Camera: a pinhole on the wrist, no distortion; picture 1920 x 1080 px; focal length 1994.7 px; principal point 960.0 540.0 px. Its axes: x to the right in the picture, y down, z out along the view. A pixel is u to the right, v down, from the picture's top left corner.
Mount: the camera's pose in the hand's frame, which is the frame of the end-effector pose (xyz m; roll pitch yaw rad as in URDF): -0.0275 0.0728 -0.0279 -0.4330 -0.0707 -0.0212
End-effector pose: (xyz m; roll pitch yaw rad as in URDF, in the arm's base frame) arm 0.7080 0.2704 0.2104 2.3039 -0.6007 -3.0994
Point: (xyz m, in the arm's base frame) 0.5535 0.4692 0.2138
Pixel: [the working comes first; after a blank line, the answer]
In the camera's frame: 0.1658 -0.0857 0.2055

outside the picture
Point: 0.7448 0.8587 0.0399
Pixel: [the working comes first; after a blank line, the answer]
In the camera's frame: -0.0867 -0.0111 0.5918

667.8 502.6
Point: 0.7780 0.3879 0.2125
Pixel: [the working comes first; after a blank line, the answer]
In the camera's frame: -0.0279 -0.0034 0.0928

360.4 466.4
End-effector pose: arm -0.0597 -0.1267 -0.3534 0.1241 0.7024 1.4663
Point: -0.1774 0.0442 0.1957
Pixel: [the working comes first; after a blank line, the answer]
In the camera's frame: -0.1717 -0.1173 0.5425

328.8 108.6
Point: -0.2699 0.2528 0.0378
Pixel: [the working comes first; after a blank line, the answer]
In the camera's frame: 0.0778 0.0011 0.5702

1232.0 543.8
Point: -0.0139 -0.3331 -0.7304
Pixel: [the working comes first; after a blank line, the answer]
In the camera's frame: 0.0950 -0.0093 -0.4291

behind the camera
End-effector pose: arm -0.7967 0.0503 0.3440 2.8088 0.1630 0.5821
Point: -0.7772 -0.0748 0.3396
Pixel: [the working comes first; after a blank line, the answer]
In the camera's frame: -0.0187 -0.0047 0.0851

521.5 428.7
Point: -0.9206 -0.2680 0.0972
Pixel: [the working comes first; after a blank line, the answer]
In the camera's frame: -0.1813 -0.1451 0.3506

outside the picture
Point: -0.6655 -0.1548 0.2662
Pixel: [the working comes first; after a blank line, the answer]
In the camera's frame: 0.0469 0.0460 0.2169

1390.8 963.2
